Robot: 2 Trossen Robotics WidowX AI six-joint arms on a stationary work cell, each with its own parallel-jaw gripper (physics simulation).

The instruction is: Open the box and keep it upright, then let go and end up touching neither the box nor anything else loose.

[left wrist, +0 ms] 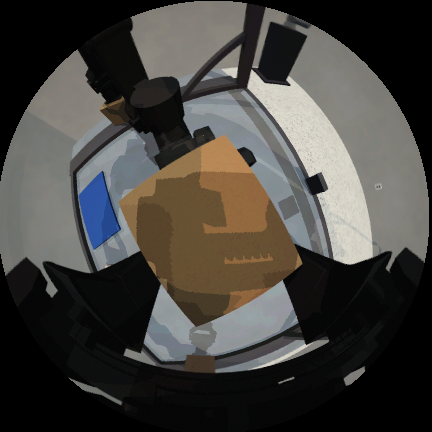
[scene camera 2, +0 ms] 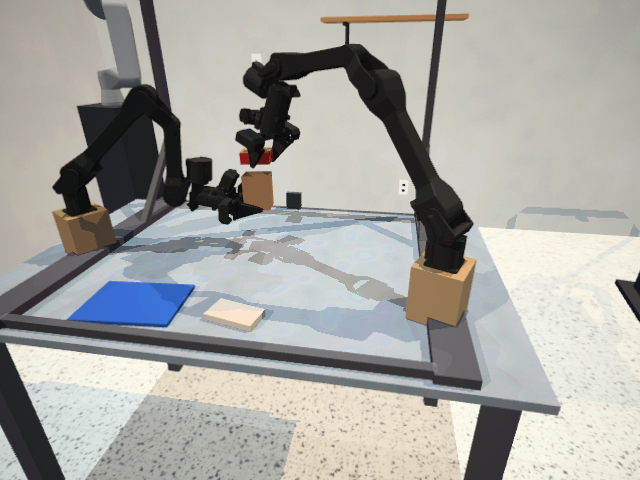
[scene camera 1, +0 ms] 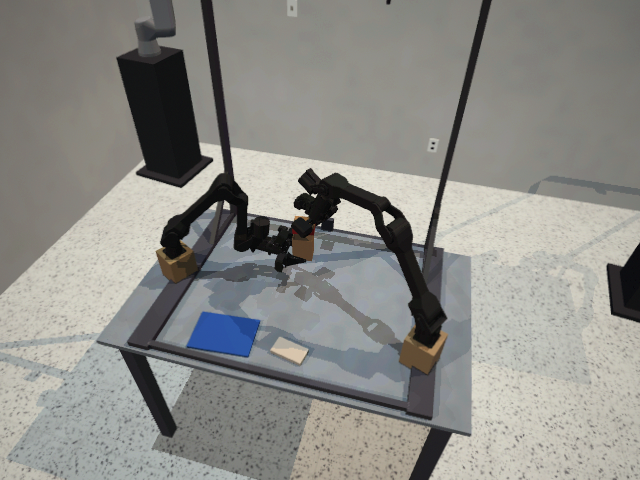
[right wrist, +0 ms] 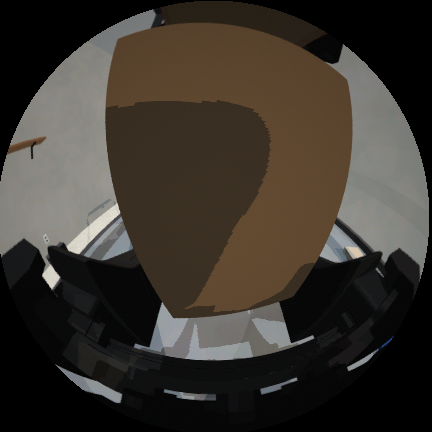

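Where they show: left gripper, fingertip midpoint: (left wrist: 220, 244) (scene camera 2: 262, 164); right gripper, fingertip midpoint: (scene camera 2: 265, 205) (scene camera 1: 308, 255); left arm's base, link origin: (scene camera 2: 444, 262) (scene camera 1: 426, 336); right arm's base, link origin: (left wrist: 116, 94) (scene camera 2: 80, 210) (scene camera 1: 174, 251).
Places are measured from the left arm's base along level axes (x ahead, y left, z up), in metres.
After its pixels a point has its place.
The box is in two parts, both in the air. The brown box body (scene camera 1: 303, 248) @[x 0.509, y -0.033, z 0.053 m] (scene camera 2: 257, 191) @[x 0.510, y -0.033, z 0.048 m] (right wrist: 305, 150) is upright, and its top rim shows in scene camera 2. My right gripper (scene camera 1: 298, 251) @[x 0.510, y -0.063, z -0.002 m] (scene camera 2: 251, 202) (right wrist: 220, 237) @[x 0.510, y -0.063, z -0.002 m] is shut on the body from the side; one finger is hidden behind it. The lid, with red sides and a brown top (scene camera 1: 310, 231) @[x 0.654, y -0.289, z -0.122 m] (scene camera 2: 255, 157) (left wrist: 220, 240) @[x 0.522, y -0.062, z 0.151 m], is above the body with a gap between them in scene camera 2. My left gripper (scene camera 2: 264, 156) @[x 0.513, y -0.063, z 0.113 m] (left wrist: 220, 244) @[x 0.513, y -0.063, z 0.113 m] is shut on the lid from above.
A blue mat (scene camera 1: 223, 333) @[x 0.570, y 0.323, z -0.114 m] (scene camera 2: 135, 303) @[x 0.561, y 0.325, z -0.114 m] (left wrist: 99, 212) @[x 0.560, y 0.292, z -0.114 m] and a cream block (scene camera 1: 289, 350) @[x 0.349, y 0.242, z -0.107 m] (scene camera 2: 233, 313) @[x 0.347, y 0.245, z -0.107 m] lie near the table's front edge. A small dark cube (scene camera 1: 327, 224) @[x 0.617, y -0.332, z -0.086 m] (scene camera 2: 293, 199) @[x 0.618, y -0.332, z -0.086 m] (left wrist: 316, 184) @[x 0.617, y -0.333, z -0.082 m] is at the back edge. Frame posts (scene camera 1: 217, 93) @[x 1.001, y -0.153, z 0.448 m] rise at the sides.
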